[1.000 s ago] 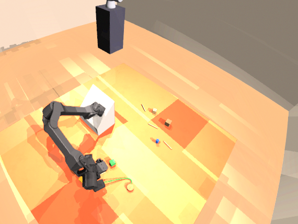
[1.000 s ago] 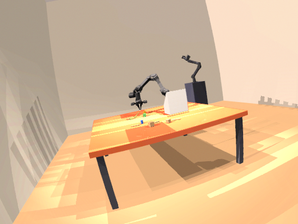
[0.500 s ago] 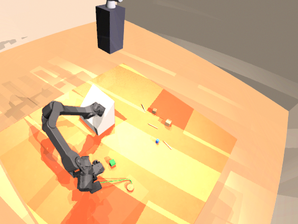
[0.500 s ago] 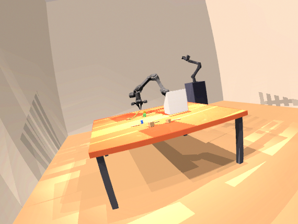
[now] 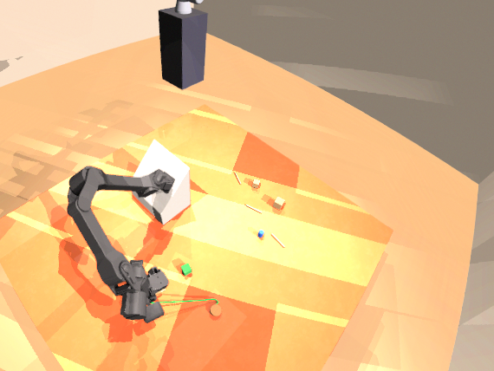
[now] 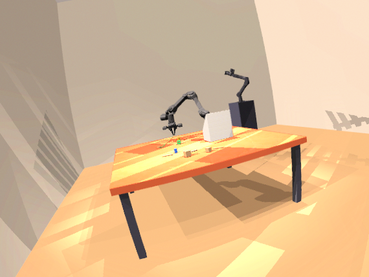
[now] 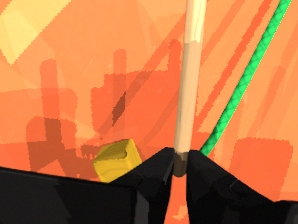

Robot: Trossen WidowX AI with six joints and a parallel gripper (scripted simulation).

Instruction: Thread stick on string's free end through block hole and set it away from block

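Right now my gripper tip is 50 mm past the yellow cube, 20 mm to the left of it and 50 mm above it. Also, from my gripper tip: green block (10 mm ahead, 170 mm to the left, 40 mm below); then thin wooden stick (10 mm to the left); then round wooden button (190 mm ahead, 130 mm to the left, 50 mm below).
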